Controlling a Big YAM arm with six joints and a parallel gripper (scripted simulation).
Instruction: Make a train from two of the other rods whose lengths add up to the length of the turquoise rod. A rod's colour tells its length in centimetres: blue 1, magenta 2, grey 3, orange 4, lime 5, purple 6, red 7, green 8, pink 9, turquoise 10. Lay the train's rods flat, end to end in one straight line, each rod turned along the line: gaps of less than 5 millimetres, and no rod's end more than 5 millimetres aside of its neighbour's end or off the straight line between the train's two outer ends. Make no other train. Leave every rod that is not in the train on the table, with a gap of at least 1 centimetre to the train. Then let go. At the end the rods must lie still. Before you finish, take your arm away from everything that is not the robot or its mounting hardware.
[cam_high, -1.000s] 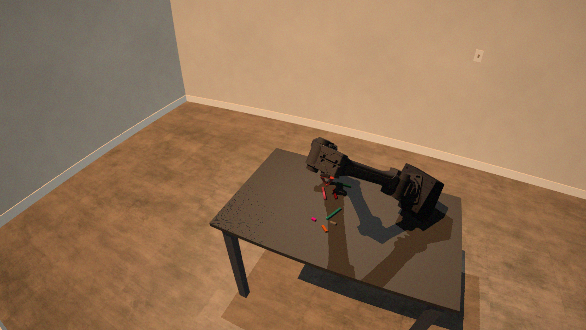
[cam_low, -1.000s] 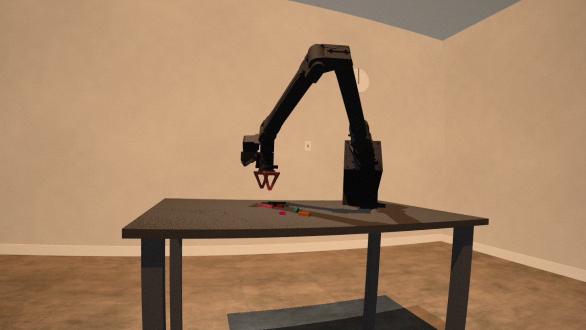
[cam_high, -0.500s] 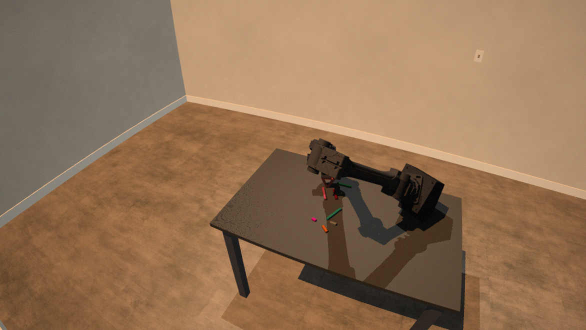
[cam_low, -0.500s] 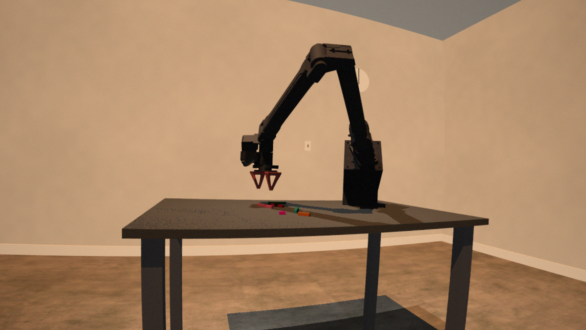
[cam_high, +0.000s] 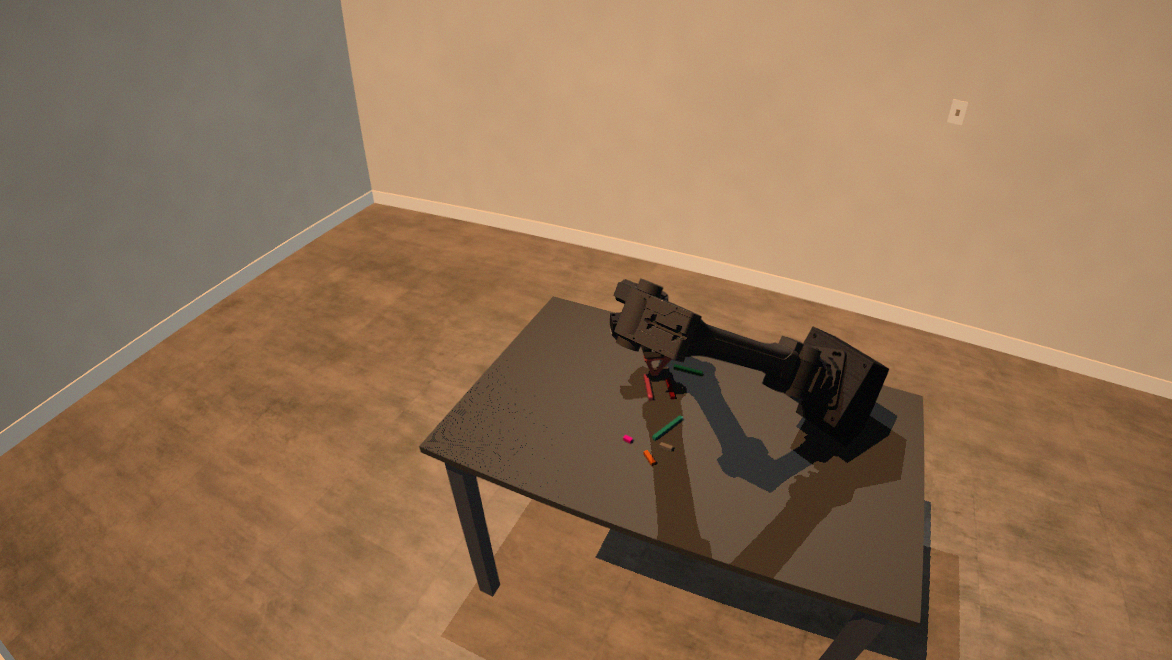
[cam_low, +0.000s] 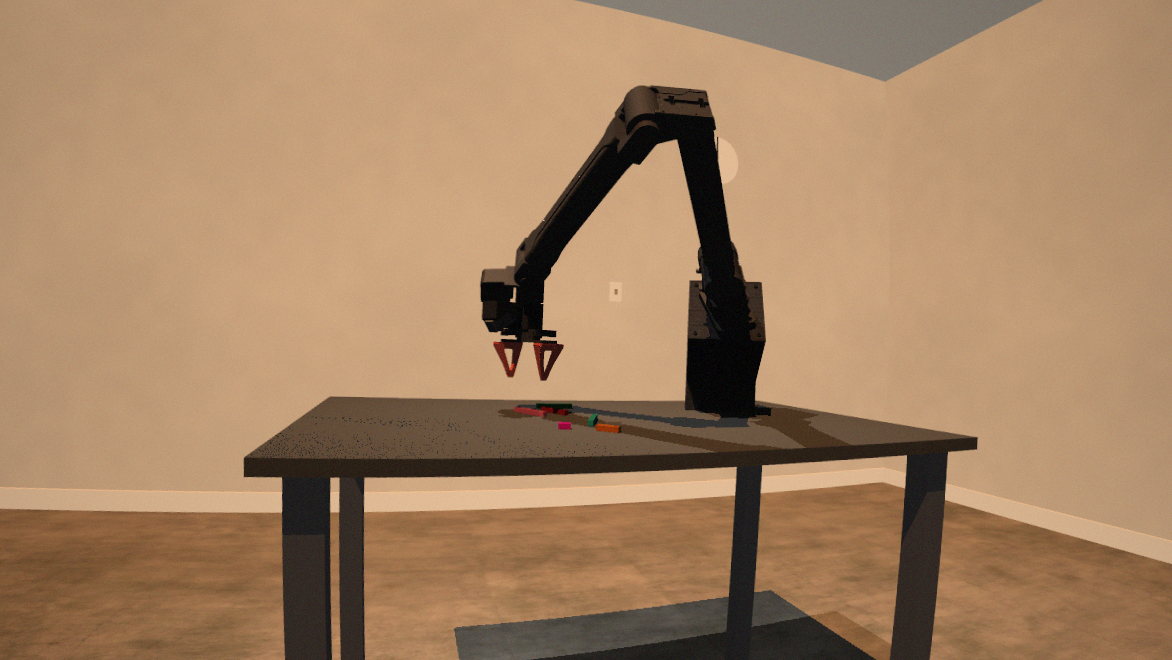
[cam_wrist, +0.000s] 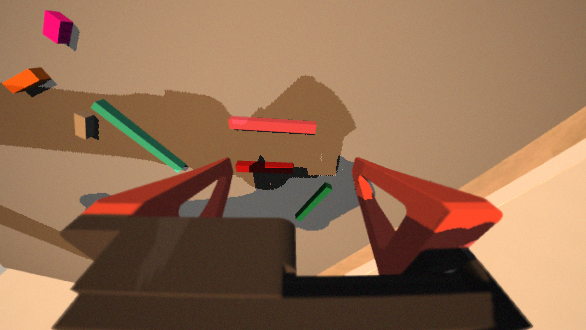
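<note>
My hand is 16 cm to the right of the grey rod, 16 cm past it and 7 cm above it. Round my hand: red rod 7 cm below, 6 cm behind, 1 cm to the right; then green rod 11 cm to the right, 7 cm below, 6 cm behind; then pink rod 7 cm below, 2 cm to the left, 1 cm behind.
</note>
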